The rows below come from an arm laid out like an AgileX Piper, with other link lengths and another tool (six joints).
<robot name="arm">
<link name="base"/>
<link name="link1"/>
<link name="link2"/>
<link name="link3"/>
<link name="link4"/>
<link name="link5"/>
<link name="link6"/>
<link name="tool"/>
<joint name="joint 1" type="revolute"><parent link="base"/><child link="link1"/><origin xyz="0 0 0.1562" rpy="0 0 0"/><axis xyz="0 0 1"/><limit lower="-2.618" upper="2.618"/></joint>
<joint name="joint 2" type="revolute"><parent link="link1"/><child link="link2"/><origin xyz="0 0 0" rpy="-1.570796 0 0"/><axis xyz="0 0 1"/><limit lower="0" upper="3.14"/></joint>
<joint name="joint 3" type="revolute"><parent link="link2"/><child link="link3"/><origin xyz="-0.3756 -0.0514 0" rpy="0 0 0"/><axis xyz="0 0 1"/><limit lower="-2.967" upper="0"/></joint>
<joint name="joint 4" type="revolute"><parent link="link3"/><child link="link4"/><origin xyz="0.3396 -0.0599 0" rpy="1.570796 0 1.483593"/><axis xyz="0 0 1"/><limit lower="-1.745" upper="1.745"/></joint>
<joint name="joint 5" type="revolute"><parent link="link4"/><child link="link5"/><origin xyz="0 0 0" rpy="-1.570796 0 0"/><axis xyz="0 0 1"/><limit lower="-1.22" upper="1.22"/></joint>
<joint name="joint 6" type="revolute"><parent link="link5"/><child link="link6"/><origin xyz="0 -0.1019 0" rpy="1.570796 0 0"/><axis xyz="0 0 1"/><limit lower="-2.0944" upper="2.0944"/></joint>
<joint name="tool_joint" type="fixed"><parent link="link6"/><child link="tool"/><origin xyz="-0.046 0.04 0.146" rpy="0 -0.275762 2.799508"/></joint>
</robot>
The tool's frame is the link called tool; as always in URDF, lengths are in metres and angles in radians.
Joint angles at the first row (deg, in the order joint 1, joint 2, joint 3, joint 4, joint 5, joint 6):
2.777 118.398 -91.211 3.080 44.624 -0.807
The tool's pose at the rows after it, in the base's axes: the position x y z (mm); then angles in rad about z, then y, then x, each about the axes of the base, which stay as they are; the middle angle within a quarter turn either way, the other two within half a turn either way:
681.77, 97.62, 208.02, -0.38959, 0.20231, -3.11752
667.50, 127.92, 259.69, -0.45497, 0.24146, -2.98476
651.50, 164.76, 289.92, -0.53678, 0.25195, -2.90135
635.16, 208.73, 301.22, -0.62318, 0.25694, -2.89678
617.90, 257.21, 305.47, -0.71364, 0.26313, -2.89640
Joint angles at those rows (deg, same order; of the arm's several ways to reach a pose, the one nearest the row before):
2.776 113.810 -91.211 8.253 46.080 -4.586
2.776 110.040 -91.212 18.164 48.101 -11.104
4.491 107.898 -91.212 23.617 49.692 -15.042
8.622 106.767 -91.212 22.642 49.620 -15.400
13.453 106.345 -91.213 21.096 48.698 -15.403

